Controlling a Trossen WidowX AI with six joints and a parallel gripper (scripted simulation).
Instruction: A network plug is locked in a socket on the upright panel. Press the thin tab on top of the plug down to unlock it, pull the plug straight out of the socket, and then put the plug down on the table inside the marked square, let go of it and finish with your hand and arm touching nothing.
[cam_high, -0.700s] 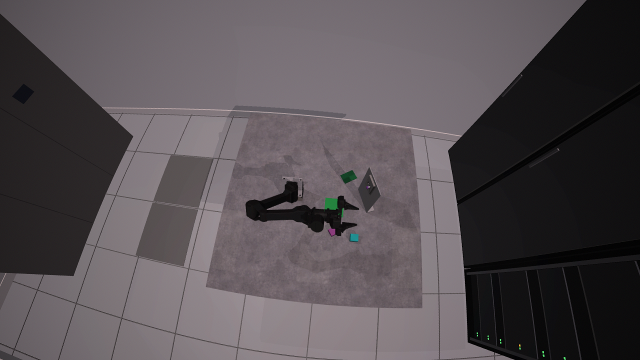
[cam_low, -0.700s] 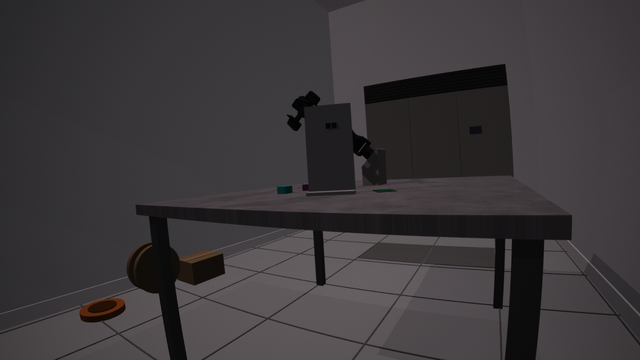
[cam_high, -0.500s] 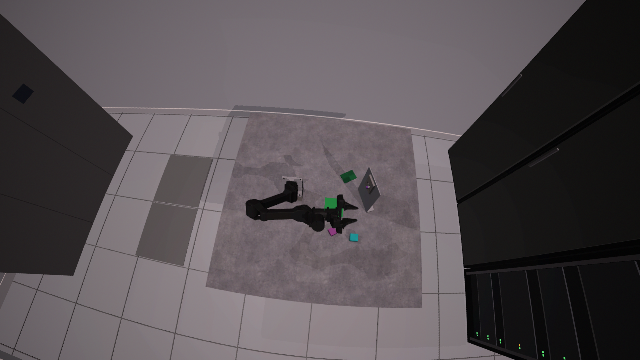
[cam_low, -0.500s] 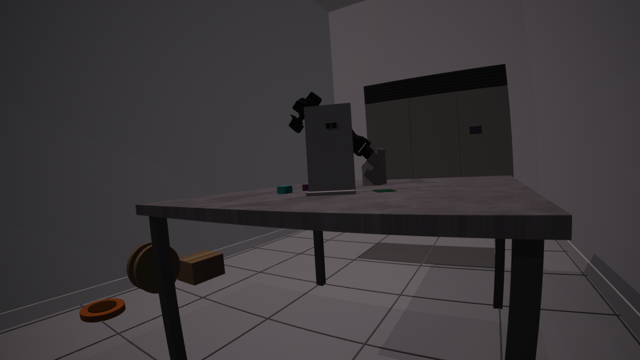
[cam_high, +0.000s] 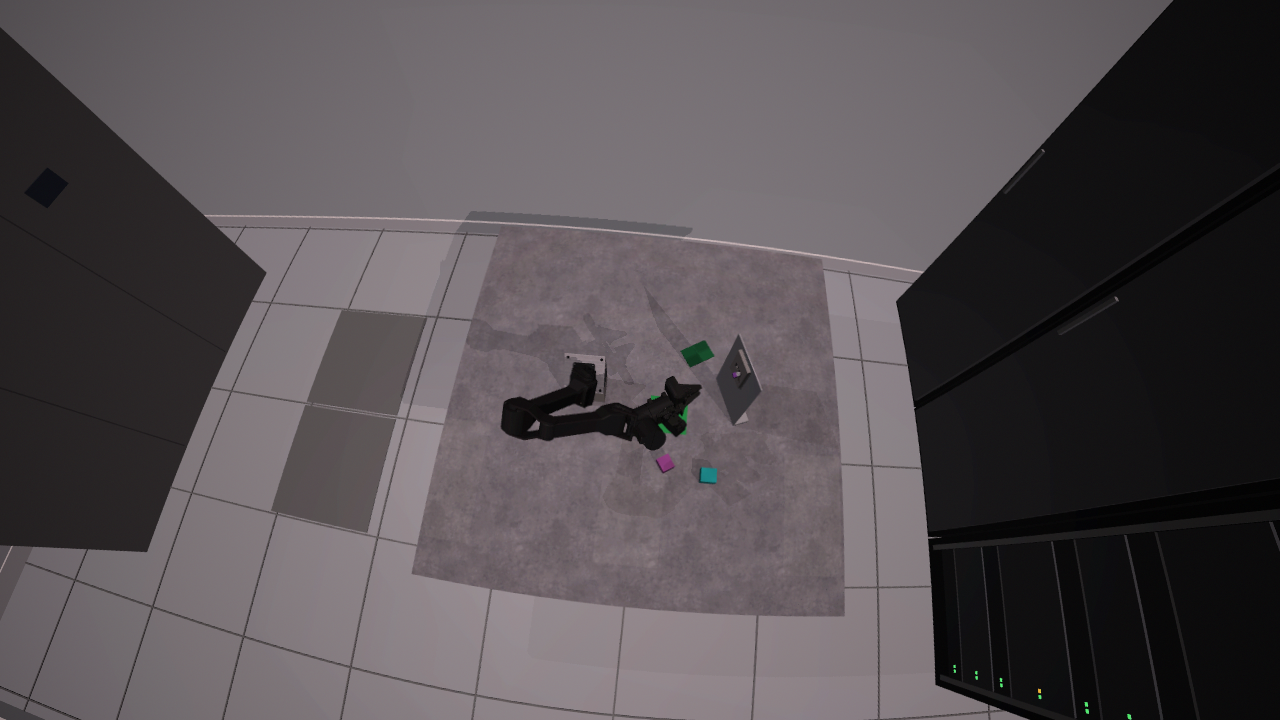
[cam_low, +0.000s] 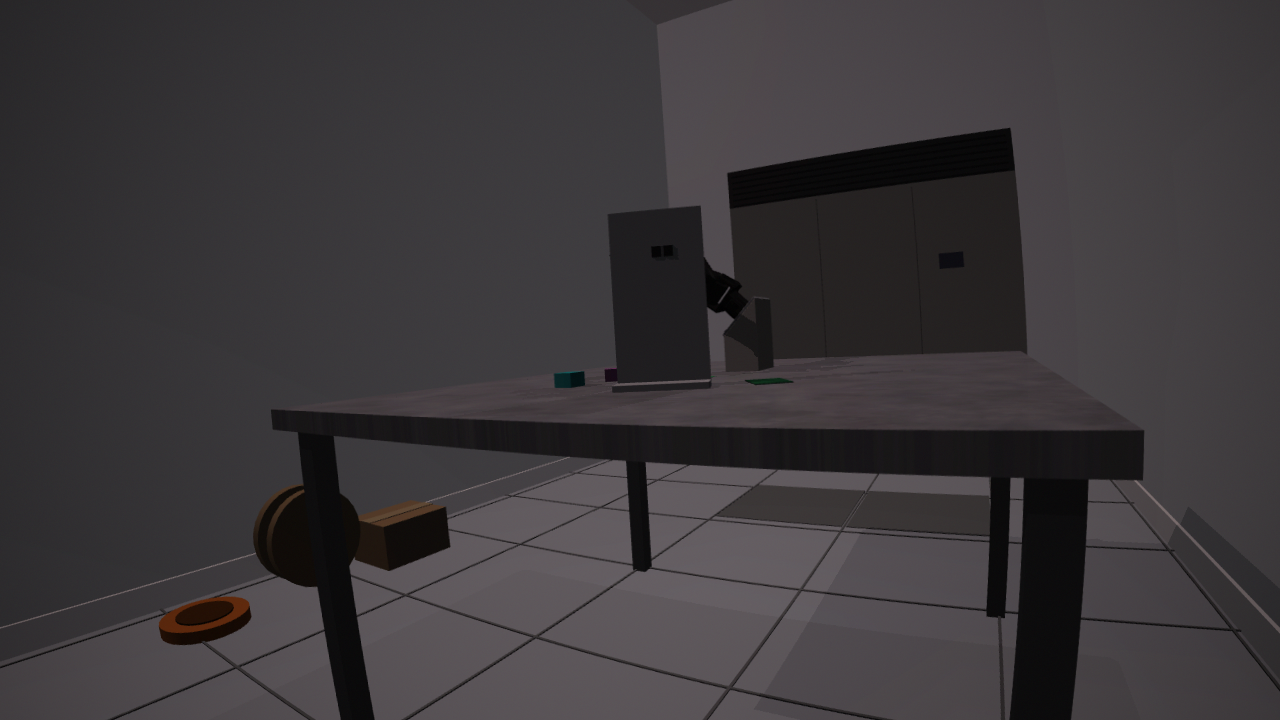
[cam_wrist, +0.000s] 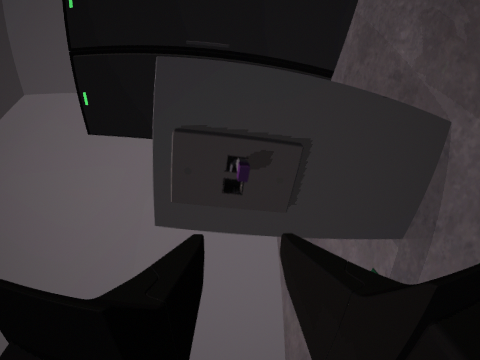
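Right now the network plug is 11 cm ahead of my gripper tip, 6 cm to the left of it and 1 cm below it. Also, from my gripper tip: teal cube: 24 cm below, 19 cm to the right, 7 cm ahead; grey upright panel: 13 cm ahead, 10 cm below, 7 cm to the left; magenta cube: 24 cm below, 16 cm to the right, 7 cm behind.
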